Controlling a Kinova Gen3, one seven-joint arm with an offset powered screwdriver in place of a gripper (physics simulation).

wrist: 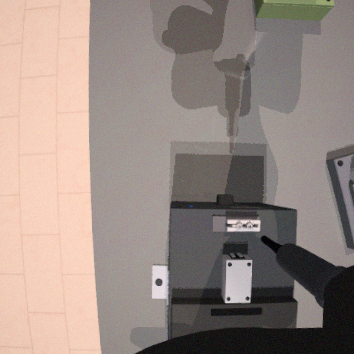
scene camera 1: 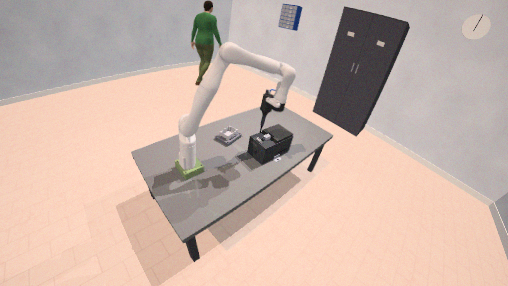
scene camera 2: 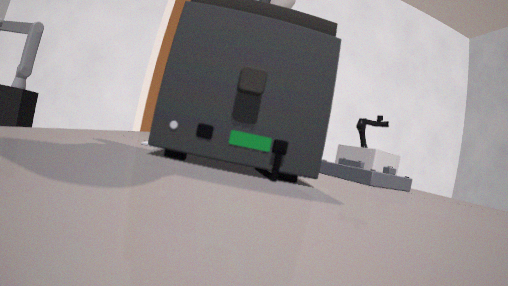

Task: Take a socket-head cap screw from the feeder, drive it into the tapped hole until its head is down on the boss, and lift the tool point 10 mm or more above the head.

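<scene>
The black screw feeder [scene camera 1: 258, 151] [scene camera 2: 210, 60] [wrist: 197, 260] stands on the table. In the wrist view, a small pale block [wrist: 229, 229] on its top holds two small screws [wrist: 244, 226]. My screwdriver tip [scene camera 1: 260, 132] [wrist: 264, 238] is over the feeder's top, pointing down, a little right of that block in the wrist view; its exact height cannot be told. No screw shows on the dark bit. The fixture base [scene camera 1: 221, 137] [scene camera 2: 385, 181] [wrist: 340, 200] carries a pale housing [scene camera 1: 229, 133] [scene camera 2: 356, 151]; the wrist view cuts it off at the right edge, and the tapped hole cannot be made out.
A white bracket [wrist: 237, 280] rises from the feeder's top behind the pale block. A white tab [scene camera 1: 277, 159] [wrist: 159, 274] lies beside the feeder. The arm's green base [scene camera 1: 190, 172] [wrist: 295, 11] stands on the table [scene camera 1: 200, 212]. A person [scene camera 1: 205, 30] stands beyond the table.
</scene>
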